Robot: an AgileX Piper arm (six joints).
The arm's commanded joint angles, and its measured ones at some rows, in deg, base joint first. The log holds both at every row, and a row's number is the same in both.
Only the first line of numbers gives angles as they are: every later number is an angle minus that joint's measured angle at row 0.
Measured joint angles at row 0: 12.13 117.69 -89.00 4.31 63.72 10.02
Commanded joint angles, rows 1 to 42: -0.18 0.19 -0.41 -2.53 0.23 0.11; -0.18 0.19 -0.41 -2.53 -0.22 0.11; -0.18 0.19 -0.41 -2.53 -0.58 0.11; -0.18 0.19 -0.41 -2.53 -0.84 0.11; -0.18 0.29 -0.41 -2.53 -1.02 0.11; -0.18 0.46 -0.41 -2.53 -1.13 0.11; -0.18 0.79 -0.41 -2.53 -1.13 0.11; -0.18 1.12 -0.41 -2.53 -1.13 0.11; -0.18 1.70 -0.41 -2.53 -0.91 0.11; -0.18 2.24 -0.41 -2.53 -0.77 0.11; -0.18 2.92 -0.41 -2.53 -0.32 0.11; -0.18 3.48 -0.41 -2.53 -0.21 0.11; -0.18 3.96 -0.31 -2.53 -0.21 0.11; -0.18 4.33 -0.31 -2.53 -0.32 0.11; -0.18 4.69 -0.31 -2.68 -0.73 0.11; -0.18 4.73 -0.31 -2.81 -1.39 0.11; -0.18 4.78 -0.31 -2.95 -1.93 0.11; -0.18 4.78 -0.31 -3.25 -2.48 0.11; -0.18 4.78 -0.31 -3.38 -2.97 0.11; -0.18 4.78 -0.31 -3.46 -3.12 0.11; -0.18 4.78 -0.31 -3.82 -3.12 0.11; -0.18 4.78 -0.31 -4.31 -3.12 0.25; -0.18 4.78 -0.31 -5.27 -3.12 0.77; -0.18 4.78 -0.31 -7.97 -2.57 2.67; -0.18 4.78 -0.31 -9.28 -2.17 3.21; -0.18 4.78 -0.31 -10.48 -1.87 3.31; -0.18 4.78 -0.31 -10.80 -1.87 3.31; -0.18 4.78 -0.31 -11.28 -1.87 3.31; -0.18 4.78 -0.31 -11.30 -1.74 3.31; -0.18 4.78 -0.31 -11.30 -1.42 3.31; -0.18 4.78 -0.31 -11.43 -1.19 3.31; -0.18 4.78 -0.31 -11.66 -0.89 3.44; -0.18 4.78 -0.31 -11.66 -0.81 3.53; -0.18 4.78 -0.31 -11.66 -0.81 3.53; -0.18 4.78 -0.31 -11.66 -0.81 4.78; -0.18 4.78 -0.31 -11.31 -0.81 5.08; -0.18 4.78 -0.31 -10.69 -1.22 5.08; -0.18 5.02 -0.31 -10.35 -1.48 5.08; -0.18 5.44 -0.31 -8.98 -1.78 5.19; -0.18 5.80 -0.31 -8.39 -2.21 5.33; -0.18 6.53 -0.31 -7.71 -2.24 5.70; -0.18 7.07 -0.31 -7.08 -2.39 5.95
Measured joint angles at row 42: 0.11 5.48 -0.29 -9.16 -1.62 5.22
